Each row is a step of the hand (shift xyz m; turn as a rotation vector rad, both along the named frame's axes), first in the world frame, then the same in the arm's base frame.
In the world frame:
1: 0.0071 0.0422 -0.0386 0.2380 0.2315 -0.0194
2: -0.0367 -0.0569 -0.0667 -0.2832 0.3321 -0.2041
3: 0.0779 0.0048 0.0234 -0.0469 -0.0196 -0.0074
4: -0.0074 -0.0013 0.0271 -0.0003 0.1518 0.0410
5: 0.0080 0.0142 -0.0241 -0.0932 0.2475 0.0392
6: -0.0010 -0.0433 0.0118 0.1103 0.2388 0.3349
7: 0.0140 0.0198 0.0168 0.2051 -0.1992 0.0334
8: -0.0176 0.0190 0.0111 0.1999 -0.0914 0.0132
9: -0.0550 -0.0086 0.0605 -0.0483 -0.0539 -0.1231
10: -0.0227 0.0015 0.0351 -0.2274 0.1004 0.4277
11: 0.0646 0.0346 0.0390 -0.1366 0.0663 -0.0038
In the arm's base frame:
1: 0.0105 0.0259 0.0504 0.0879 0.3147 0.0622
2: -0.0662 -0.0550 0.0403 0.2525 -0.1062 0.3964
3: -0.0113 0.0715 -0.0373 -0.0028 -0.0505 0.0092
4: 0.0156 -0.0083 -0.0219 0.1399 0.0631 0.0341
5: -0.0042 0.0142 0.0251 0.2462 0.0201 0.1024
6: -0.0274 -0.0199 -0.0295 0.3216 0.1892 -0.2053
7: 0.0193 0.0205 -0.0089 -0.2098 0.0989 -0.1705
8: 0.0267 -0.0082 0.0036 -0.1342 0.1410 -0.1029
9: 0.0438 -0.0556 -0.0418 -0.0890 -0.0621 0.0928
10: 0.0273 -0.0212 -0.0236 0.3791 -0.1785 -0.2629
11: 0.0247 0.0717 -0.0338 0.0974 -0.0949 0.0676

